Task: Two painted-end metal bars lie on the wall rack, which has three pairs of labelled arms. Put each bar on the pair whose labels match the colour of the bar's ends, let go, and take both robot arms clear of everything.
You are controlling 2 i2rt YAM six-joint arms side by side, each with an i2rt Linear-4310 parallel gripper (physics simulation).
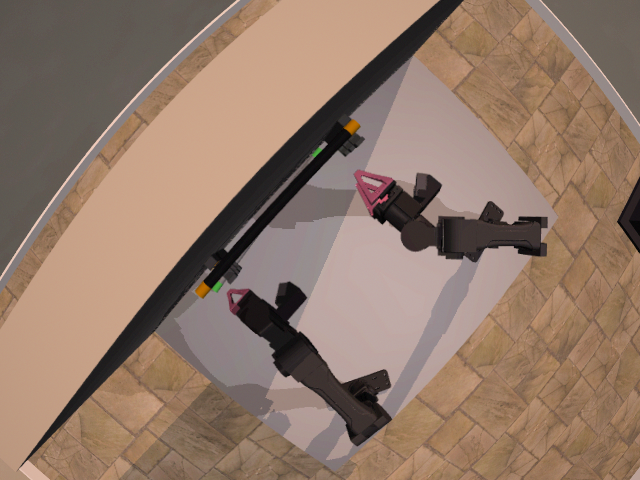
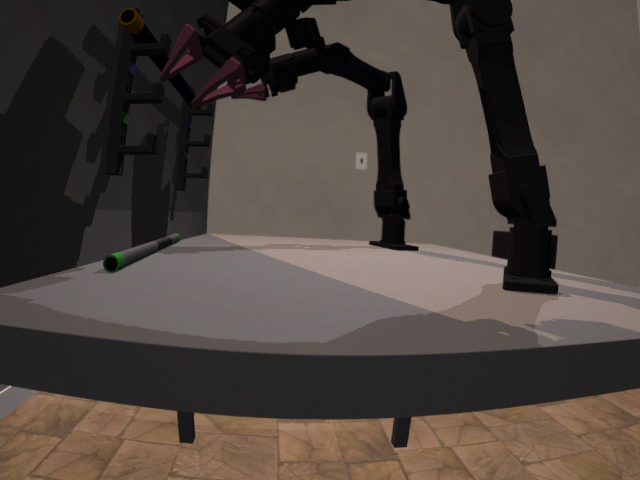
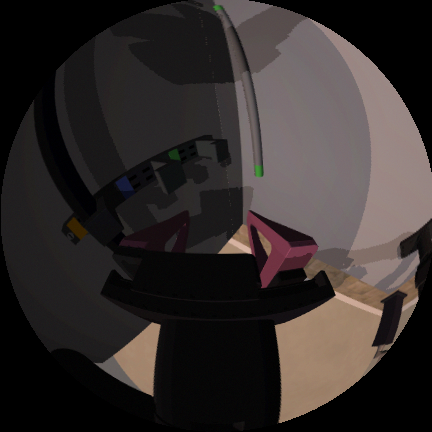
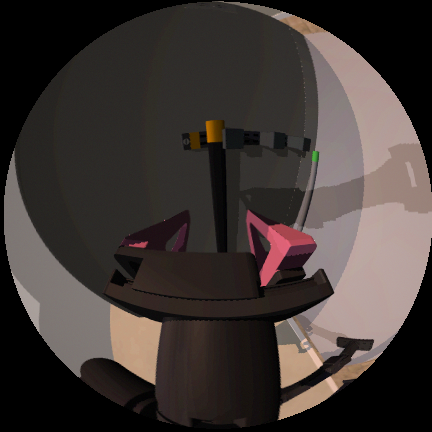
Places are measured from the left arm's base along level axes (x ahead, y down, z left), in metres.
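Pixels of known places: left gripper, fingertip midpoint: (image 1: 235, 298) (image 2: 175, 93) (image 3: 217, 214); right gripper, fingertip midpoint: (image 1: 356, 177) (image 4: 217, 214); left arm's base at its link origin: (image 1: 358, 388) (image 2: 526, 282); right arm's base at its link origin: (image 2: 392, 247).
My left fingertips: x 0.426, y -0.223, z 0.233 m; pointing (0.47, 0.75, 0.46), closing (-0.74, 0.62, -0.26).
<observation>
For each thing: its top centre in the pictures, then the offset to it from my left fingertips. Level surfaces: height alone.
- orange-ended black bar at its top centre: (image 2: 174, 69) (image 1: 276, 206) (image 4: 216, 248) dx +0.174, dy -0.112, dz -0.158 m
- wall rack at its top centre: (image 3: 66, 246) (image 2: 151, 10) (image 1: 219, 271) dx +0.083, dy -0.147, dz -0.004 m
- green-ended grey bar at its top centre: (image 2: 154, 240) (image 3: 241, 68) (image 1: 266, 219) (image 4: 299, 224) dx +0.156, dy +0.203, dz -0.127 m
- table at its surface level: dy +0.223 m
The orange-ended black bar (image 1: 352, 126) (image 2: 131, 20) (image 3: 56, 150) (image 4: 215, 131) lies across the top, orange-labelled pair of the wall rack (image 2: 112, 155) (image 3: 169, 175) (image 4: 233, 139). The blue-labelled middle pair and green-labelled bottom pair hold no bar. The green-ended grey bar (image 1: 217, 286) (image 2: 114, 261) (image 3: 254, 115) (image 4: 315, 156) lies on the table along the foot of the wall, below the rack. My left gripper (image 2: 178, 93) (image 3: 217, 214) is open and empty, in front of the rack's near end and above the table. My right gripper (image 2: 264, 94) (image 4: 217, 214) is open and empty, out from the wall near the rack's other end.
The dark wall (image 1: 180, 279) (image 4: 115, 110) rises behind the rack and the grey bar. The rack's upturned hooks stick out over the table (image 1: 361, 299) (image 2: 289, 289). Both arms stand at the table side away from the wall.
</observation>
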